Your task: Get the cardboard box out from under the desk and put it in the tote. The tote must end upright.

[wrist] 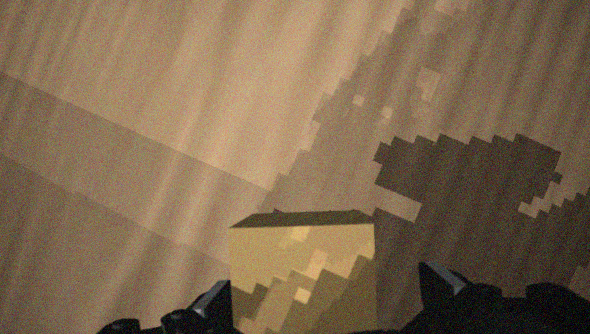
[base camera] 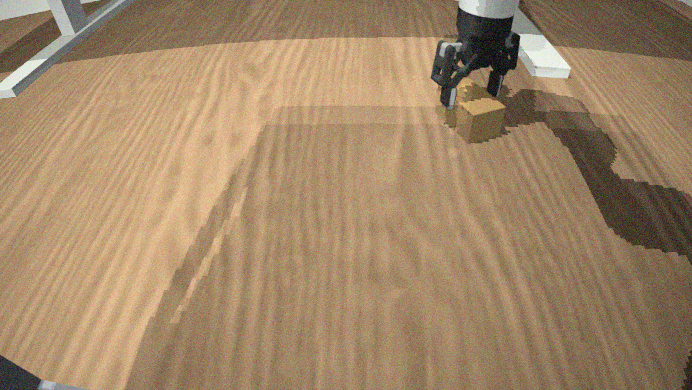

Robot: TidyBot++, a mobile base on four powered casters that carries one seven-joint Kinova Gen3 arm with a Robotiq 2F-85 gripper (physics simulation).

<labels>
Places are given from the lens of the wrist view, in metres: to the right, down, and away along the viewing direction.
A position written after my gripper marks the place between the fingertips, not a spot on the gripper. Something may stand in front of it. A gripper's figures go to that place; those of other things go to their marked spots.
my gripper (wrist: 327, 292): 0.01, 0.06, 0.15
tan cardboard box (wrist: 296, 265): 0.00, 0.04, 0.13
</labels>
